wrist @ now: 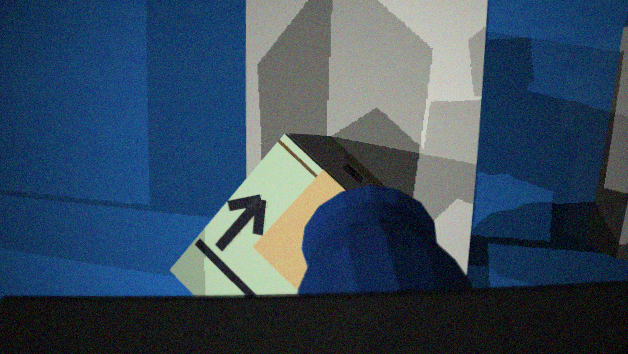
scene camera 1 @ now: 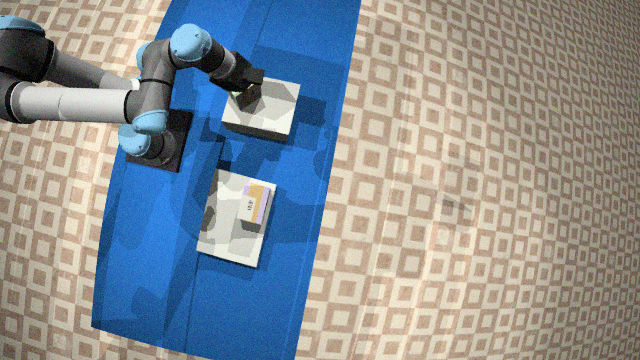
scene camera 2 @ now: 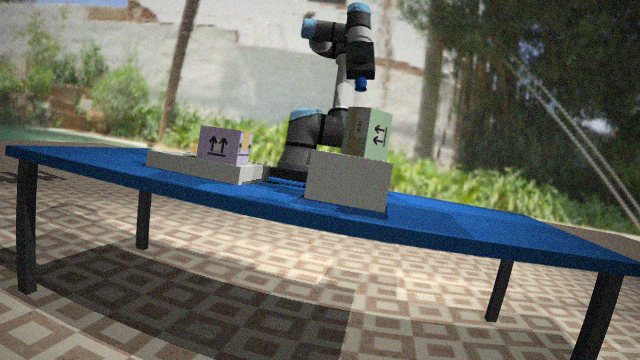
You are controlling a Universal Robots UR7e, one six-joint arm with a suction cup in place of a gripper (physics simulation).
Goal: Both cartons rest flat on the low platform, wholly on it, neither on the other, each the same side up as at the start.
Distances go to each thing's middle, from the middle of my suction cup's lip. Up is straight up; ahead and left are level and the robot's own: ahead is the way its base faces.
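Scene:
My suction cup is 4 cm short of the tall block [scene camera 2: 336, 178], 2 cm to the right of it and 26 cm above it. Counting from my suction cup again, I find the low platform [scene camera 1: 222, 234] 41 cm to the right, 1 cm ahead and 30 cm below.

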